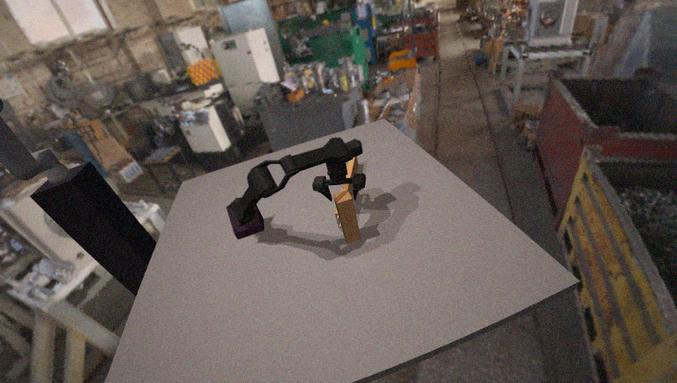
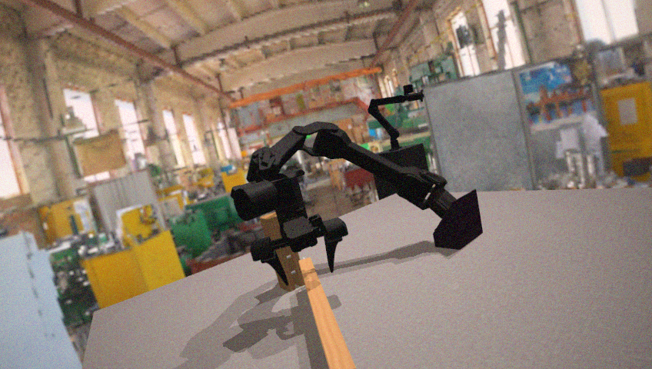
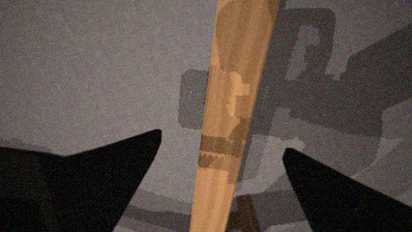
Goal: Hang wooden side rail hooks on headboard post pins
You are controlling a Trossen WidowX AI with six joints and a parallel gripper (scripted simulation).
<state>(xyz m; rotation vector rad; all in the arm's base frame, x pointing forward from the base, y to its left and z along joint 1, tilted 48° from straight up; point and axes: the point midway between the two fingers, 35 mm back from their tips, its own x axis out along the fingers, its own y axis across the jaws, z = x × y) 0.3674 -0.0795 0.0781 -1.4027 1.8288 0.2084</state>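
Now: gripper tip 30 mm past the wooden headboard post, 130 mm to the left of it and 30 mm below it.
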